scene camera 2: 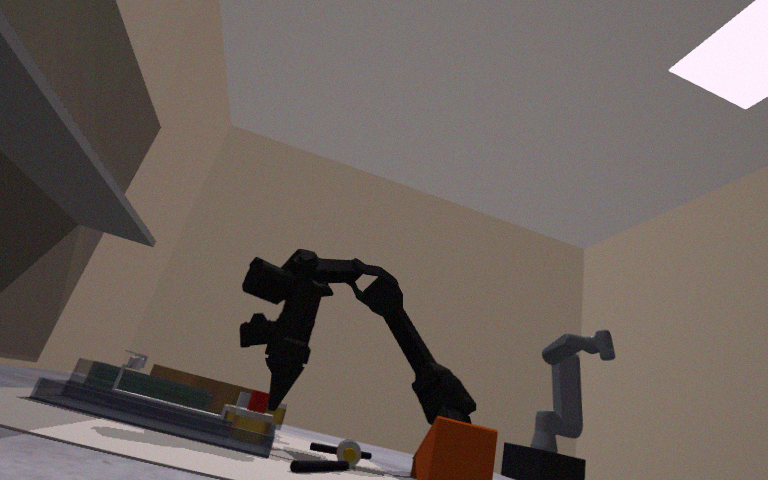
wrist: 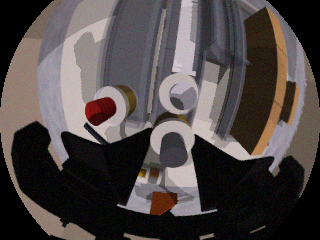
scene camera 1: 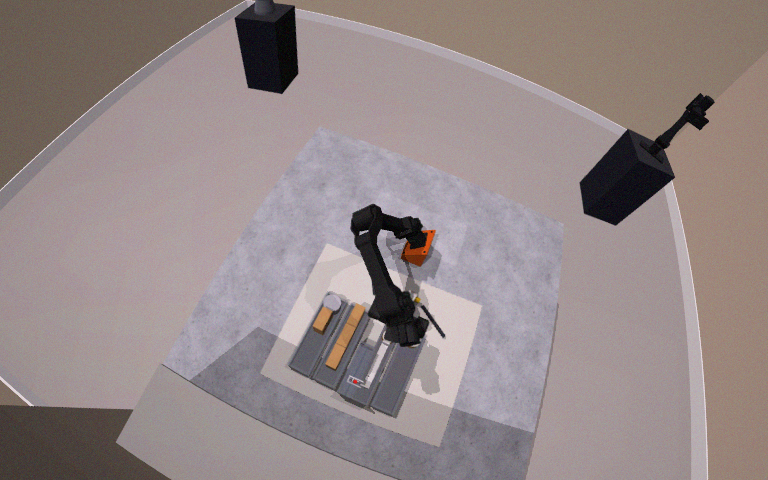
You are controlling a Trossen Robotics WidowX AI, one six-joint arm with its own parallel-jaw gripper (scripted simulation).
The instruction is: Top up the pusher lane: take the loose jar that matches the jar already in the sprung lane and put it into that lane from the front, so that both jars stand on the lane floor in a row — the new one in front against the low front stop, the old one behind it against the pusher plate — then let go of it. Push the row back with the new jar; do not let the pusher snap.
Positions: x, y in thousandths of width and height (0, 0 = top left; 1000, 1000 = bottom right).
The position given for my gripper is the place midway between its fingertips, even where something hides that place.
Observation:
I see my gripper (scene camera 2: 354, 855) and a lane rack (scene camera 2: 227, 818).
My gripper also shows in the wrist view (wrist: 539, 560). The lane rack shows as well in scene camera 1 (scene camera 1: 473, 749).

